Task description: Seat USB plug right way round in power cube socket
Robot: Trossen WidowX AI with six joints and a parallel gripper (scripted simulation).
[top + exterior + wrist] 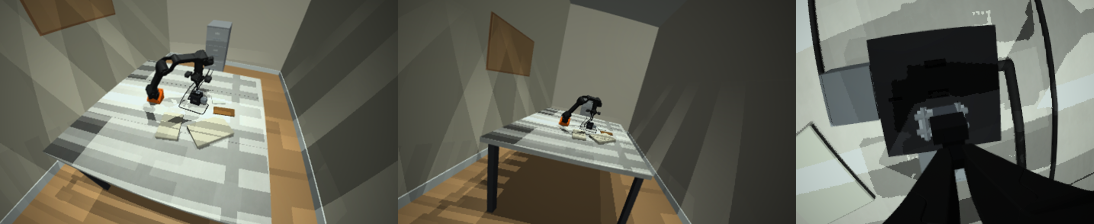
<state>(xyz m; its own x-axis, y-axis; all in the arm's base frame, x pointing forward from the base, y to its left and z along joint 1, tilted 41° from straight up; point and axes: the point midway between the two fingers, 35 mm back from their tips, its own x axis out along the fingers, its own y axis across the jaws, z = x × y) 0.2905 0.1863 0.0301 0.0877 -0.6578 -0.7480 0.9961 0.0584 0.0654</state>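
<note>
The grey USB plug lies 2 cm below my gripper tip. The rest, counted from my gripper tip: brown flat block: 23 cm ahead, 13 cm below, 4 cm to the right.
</note>
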